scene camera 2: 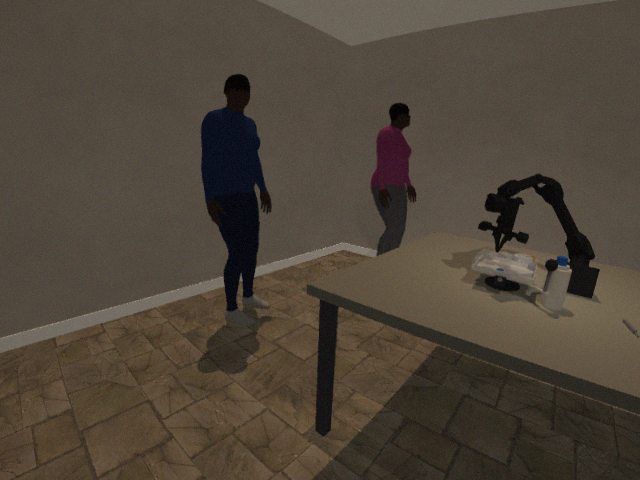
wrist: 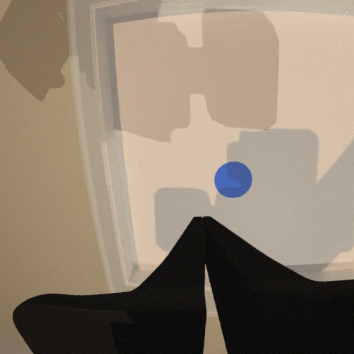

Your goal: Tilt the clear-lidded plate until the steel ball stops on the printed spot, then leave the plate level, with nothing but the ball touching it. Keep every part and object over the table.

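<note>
The clear-lidded plate (scene camera 2: 518, 272) (wrist: 118, 200) stands on a round black base (scene camera 2: 508, 285) on the table. Its exact tilt is hard to tell. The printed blue spot (scene camera 2: 499, 269) (wrist: 233, 179) shows on its pale floor. My gripper (scene camera 2: 497, 250) (wrist: 201, 224) is shut and empty, pointing down at the plate. In the wrist view its tips appear just below and left of the spot; whether they touch the lid cannot be told. The steel ball does not show in the wrist view, where part of the plate is out of frame, and cannot be made out in the scene view.
A white bottle (scene camera 2: 555, 290) with a blue cap stands beside the plate, near the arm's base (scene camera 2: 584, 279). A dark round knob (scene camera 2: 551, 265) shows next to the bottle. A thin light object (scene camera 2: 630, 327) lies at the right. Two people (scene camera 2: 230, 155) (scene camera 2: 393, 160) stand beyond the table (scene camera 2: 392, 289).
</note>
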